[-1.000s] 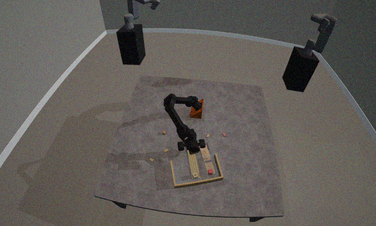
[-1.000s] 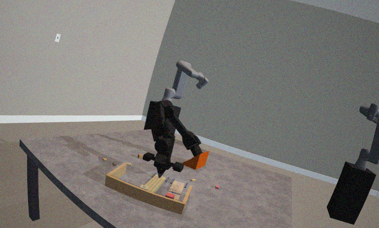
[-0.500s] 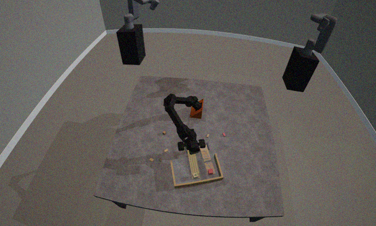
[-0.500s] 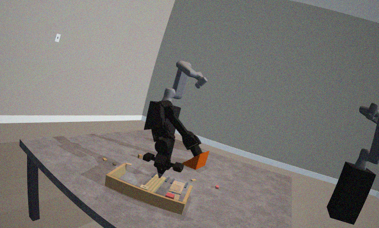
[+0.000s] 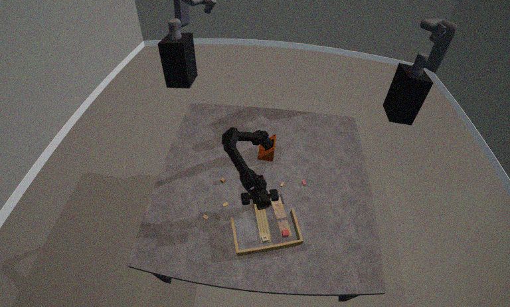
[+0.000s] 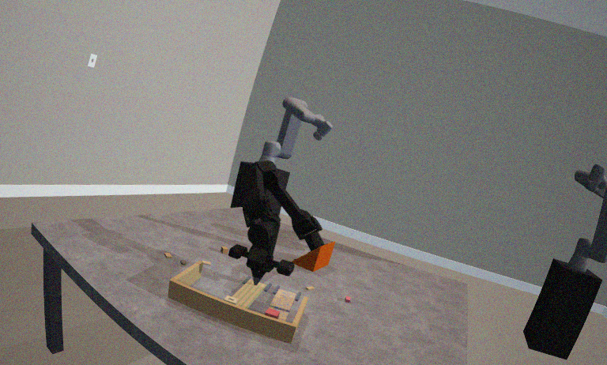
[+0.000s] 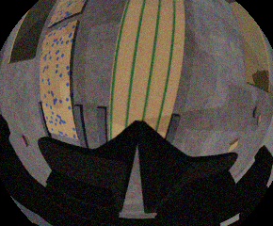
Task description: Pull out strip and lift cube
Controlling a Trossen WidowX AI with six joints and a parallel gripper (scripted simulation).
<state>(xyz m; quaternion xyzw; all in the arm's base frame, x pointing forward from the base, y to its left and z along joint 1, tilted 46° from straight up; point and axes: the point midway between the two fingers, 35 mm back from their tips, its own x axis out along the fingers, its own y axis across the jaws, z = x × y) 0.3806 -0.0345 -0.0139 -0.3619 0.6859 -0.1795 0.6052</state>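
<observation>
Now: the blue-speckled strip 100 mm to the left of my gripper tip and 10 mm ahead of it.
</observation>
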